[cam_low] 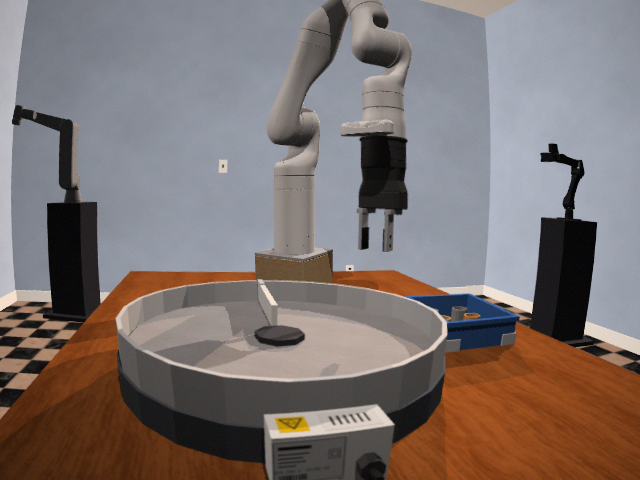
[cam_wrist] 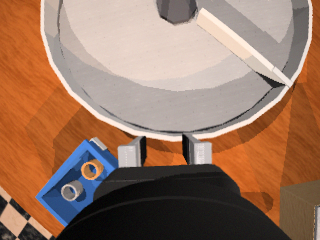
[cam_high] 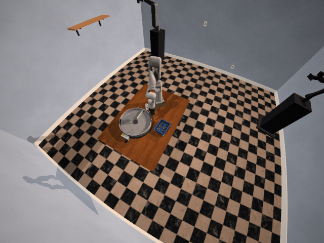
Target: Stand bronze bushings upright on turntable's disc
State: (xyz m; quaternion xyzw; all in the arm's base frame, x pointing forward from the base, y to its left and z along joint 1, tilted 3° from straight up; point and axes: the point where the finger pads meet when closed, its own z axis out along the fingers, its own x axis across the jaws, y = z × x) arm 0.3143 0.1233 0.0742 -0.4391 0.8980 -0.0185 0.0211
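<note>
The blue crate is 2 cm behind my hand, 17 cm to the left of it and 15 cm below it. From my hand the other things lie so: grey disc 15 cm ahead, 15 cm to the right, 12 cm below.
</note>
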